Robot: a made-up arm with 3 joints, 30 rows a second.
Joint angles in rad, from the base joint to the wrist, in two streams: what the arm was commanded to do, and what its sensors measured. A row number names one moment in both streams.
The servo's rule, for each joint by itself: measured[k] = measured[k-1] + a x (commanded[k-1-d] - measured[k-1]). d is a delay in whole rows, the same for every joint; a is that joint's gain. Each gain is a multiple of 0.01, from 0.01 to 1. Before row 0 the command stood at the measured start. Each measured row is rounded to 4 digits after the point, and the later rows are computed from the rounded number. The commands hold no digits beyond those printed.
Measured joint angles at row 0:
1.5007, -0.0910, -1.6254
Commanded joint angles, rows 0 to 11:
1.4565, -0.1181, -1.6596
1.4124, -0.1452, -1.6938
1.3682, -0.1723, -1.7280
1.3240, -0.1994, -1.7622
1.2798, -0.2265, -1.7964
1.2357, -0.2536, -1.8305
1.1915, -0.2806, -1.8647
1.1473, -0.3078, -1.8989
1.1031, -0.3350, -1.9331
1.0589, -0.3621, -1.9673
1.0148, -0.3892, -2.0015
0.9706, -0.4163, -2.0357
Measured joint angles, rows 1 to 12:
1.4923, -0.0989, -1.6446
1.4771, -0.1123, -1.6722
1.4564, -0.1297, -1.7034
1.4312, -0.1499, -1.7363
1.4024, -0.1721, -1.7700
1.3707, -0.1957, -1.8039
1.3367, -0.2203, -1.8379
1.3007, -0.2457, -1.8721
1.2632, -0.2716, -1.9063
1.2244, -0.2978, -1.9405
1.1846, -0.3243, -1.9747
1.1439, -0.3510, -2.0089
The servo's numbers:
d 0
a 0.19 0.29 0.56

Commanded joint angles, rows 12 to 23:
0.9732, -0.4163, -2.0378
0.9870, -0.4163, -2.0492
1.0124, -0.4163, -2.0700
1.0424, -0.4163, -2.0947
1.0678, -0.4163, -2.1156
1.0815, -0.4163, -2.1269
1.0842, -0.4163, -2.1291
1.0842, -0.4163, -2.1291
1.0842, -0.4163, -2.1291
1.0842, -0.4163, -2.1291
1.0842, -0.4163, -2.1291
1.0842, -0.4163, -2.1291
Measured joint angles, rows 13 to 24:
1.1115, -0.3699, -2.0251
1.0878, -0.3834, -2.0386
1.0735, -0.3929, -2.0562
1.0676, -0.3997, -2.0778
1.0676, -0.4045, -2.0990
1.0702, -0.4079, -2.1146
1.0729, -0.4103, -2.1227
1.0750, -0.4120, -2.1263
1.0767, -0.4132, -2.1279
1.0781, -0.4141, -2.1286
1.0793, -0.4147, -2.1289
1.0802, -0.4152, -2.1290

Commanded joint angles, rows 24 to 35:
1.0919, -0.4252, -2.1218
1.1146, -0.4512, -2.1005
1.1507, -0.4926, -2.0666
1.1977, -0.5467, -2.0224
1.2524, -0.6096, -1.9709
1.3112, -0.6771, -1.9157
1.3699, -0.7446, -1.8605
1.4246, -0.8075, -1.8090
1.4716, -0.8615, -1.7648
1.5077, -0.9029, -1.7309
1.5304, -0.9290, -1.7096
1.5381, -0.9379, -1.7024
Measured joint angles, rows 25 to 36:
1.0824, -0.4181, -2.1250
1.0885, -0.4277, -2.1113
1.1003, -0.4465, -2.0863
1.1188, -0.4756, -2.0505
1.1442, -0.5145, -2.0059
1.1759, -0.5617, -1.9554
1.2128, -0.6147, -1.9023
1.2530, -0.6706, -1.8501
1.2945, -0.7260, -1.8023
1.3350, -0.7773, -1.7623
1.3721, -0.8213, -1.7328
1.4036, -0.8551, -1.7158

